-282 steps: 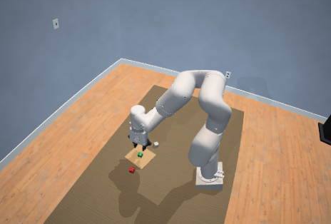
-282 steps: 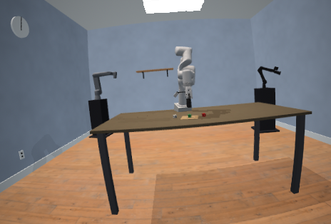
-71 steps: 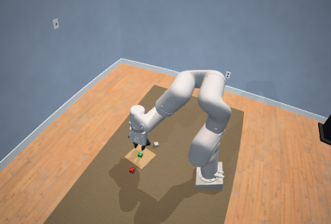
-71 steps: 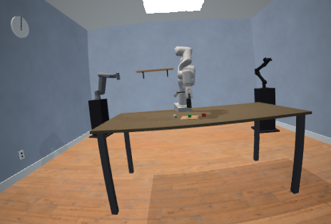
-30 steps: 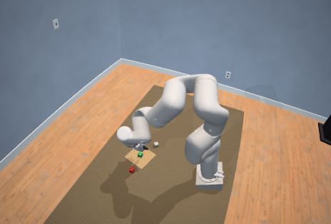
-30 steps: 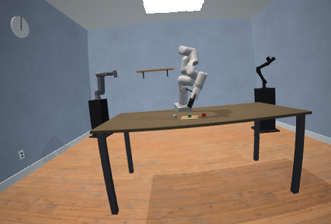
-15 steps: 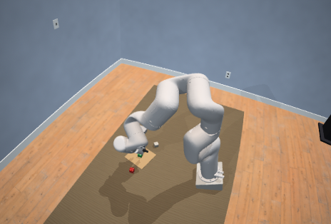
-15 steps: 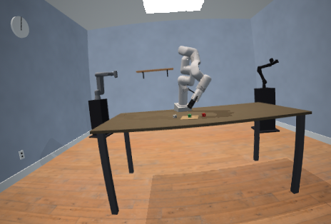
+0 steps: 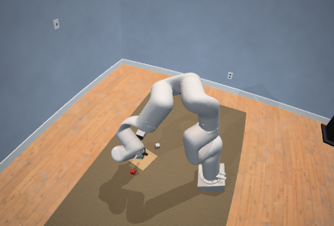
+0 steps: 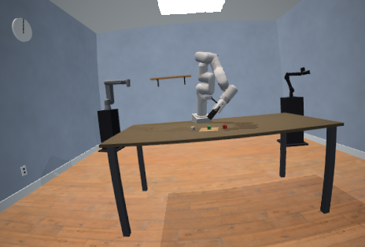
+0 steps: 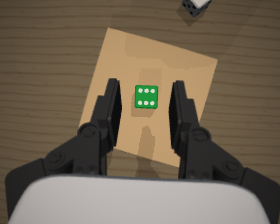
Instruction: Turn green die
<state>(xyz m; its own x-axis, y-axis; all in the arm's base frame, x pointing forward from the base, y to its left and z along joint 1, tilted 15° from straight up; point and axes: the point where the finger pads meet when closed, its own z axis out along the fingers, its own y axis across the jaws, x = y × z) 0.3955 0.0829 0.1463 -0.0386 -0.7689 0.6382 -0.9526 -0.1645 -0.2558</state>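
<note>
The green die lies 1 cm to the right of my hand and 9 cm below it. The rest, counted from my hand: white die 3 cm behind, 14 cm to the right, 9 cm below; then tan mat 1 cm to the right, 10 cm below; then red die 2 cm behind, 10 cm to the left, 9 cm below.
</note>
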